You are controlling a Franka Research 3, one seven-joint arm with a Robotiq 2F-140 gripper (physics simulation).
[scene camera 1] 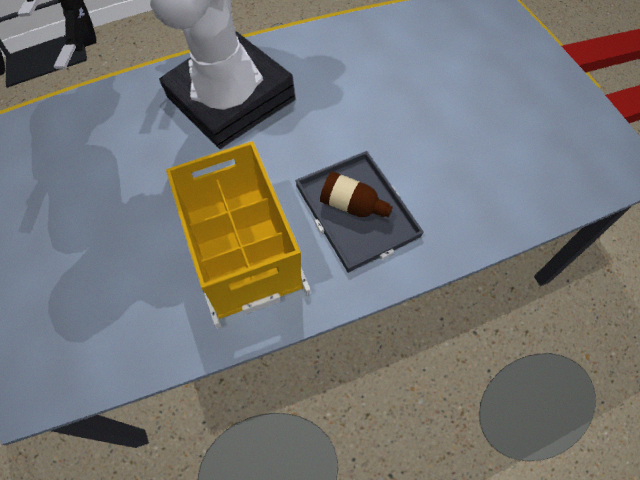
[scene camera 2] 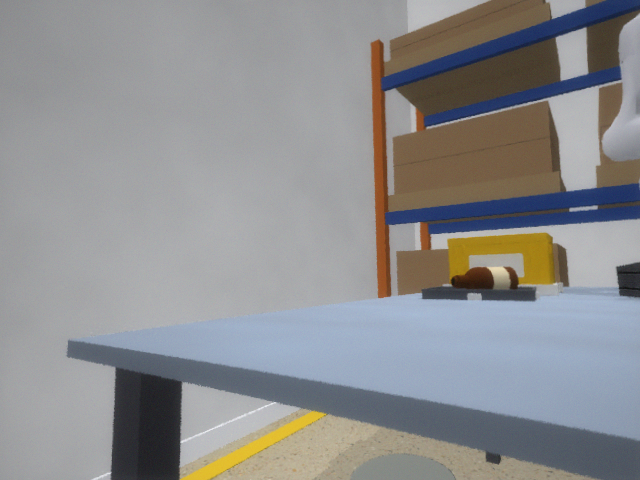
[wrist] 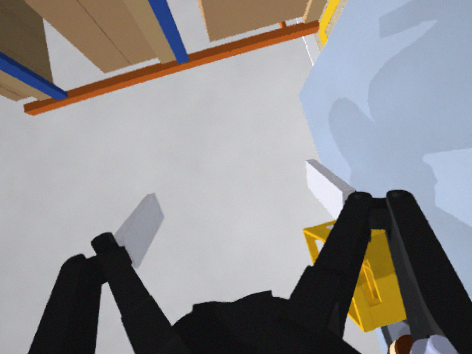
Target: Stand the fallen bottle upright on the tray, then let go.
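Note:
The brown bottle with a cream label [scene camera 1: 361, 199] [scene camera 2: 481, 277] lies on its side on the dark grey tray [scene camera 1: 356, 248] [scene camera 2: 439, 294]. In the first scene view its neck points right and slightly down, toward the tray's right edge, and its base is near the left edge. In the wrist view a small part of the bottle [wrist: 399, 346] shows at the bottom right edge. My gripper [wrist: 232, 190] is wide open, with nothing between its fingers. It is away from the bottle and touches nothing in view. The gripper does not show in the two scene views.
A yellow crate with compartments [scene camera 1: 289, 273] [scene camera 2: 501, 242] [wrist: 387, 312] stands beside the tray, to its left in the first scene view. The arm's black base [scene camera 1: 191, 108] stands behind them. A rack with an orange post [scene camera 2: 379, 170] [wrist: 125, 82] and cardboard boxes stands beyond the table [scene camera 2: 310, 335].

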